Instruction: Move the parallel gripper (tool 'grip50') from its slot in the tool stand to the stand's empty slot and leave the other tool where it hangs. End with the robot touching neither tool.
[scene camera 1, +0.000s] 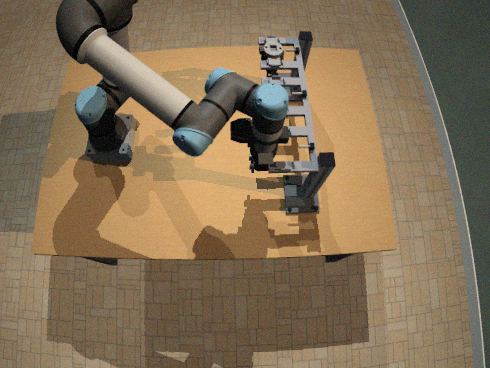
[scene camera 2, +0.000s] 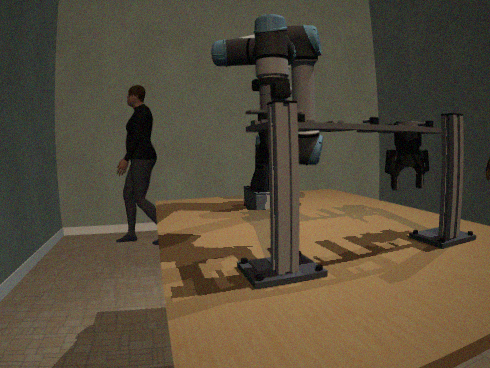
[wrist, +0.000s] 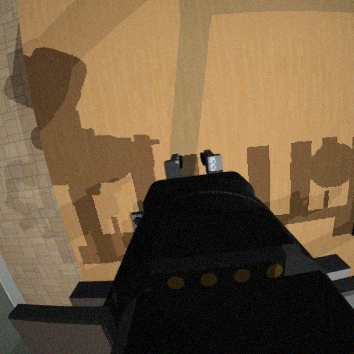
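Pixels of known places: arm's base at its link origin: (scene camera 1: 108, 134) (scene camera 2: 269, 188).
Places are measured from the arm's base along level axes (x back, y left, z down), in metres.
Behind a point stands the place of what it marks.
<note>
My gripper (wrist: 193, 164) is the parallel gripper, on the arm's wrist, its two grey fingertips apart with nothing between them. It is at the near end of the tool stand (scene camera 1: 311, 122) {y -0.191, x -0.690, z -0.216 m} (scene camera 2: 350, 128) {y -0.167, x -0.695, z -0.206 m}, between grey prongs that show at both lower edges of the wrist view; whether it is seated in that slot I cannot tell. In scene camera 2 it is mostly hidden behind the near post. The other tool, the adaptive gripper (scene camera 1: 273, 48) (scene camera 2: 407, 159), hangs in the far end slot with its fingers down. No tool shows hanging in the middle slot.
The stand's near post (scene camera 1: 320, 175) {y -0.345, x -0.687, z -0.177 m} (scene camera 2: 284, 190) {y -0.336, x -0.715, z -0.097 m} and far post (scene camera 1: 305, 45) {y 0.119, x -0.753, z -0.211 m} (scene camera 2: 451, 175) {y 0.110, x -0.764, z -0.101 m} rise from the wooden table (scene camera 1: 350, 220) {y -0.450, x -0.838, z 0.066 m} (scene camera 2: 375, 310) {y -0.283, x -0.898, z 0.066 m}. The arm reaches across from its base (scene camera 1: 110, 150) {y -0.075, x -0.013, z -0.008 m} at the left. A person (scene camera 2: 140, 135) stands on the floor beyond the table.
</note>
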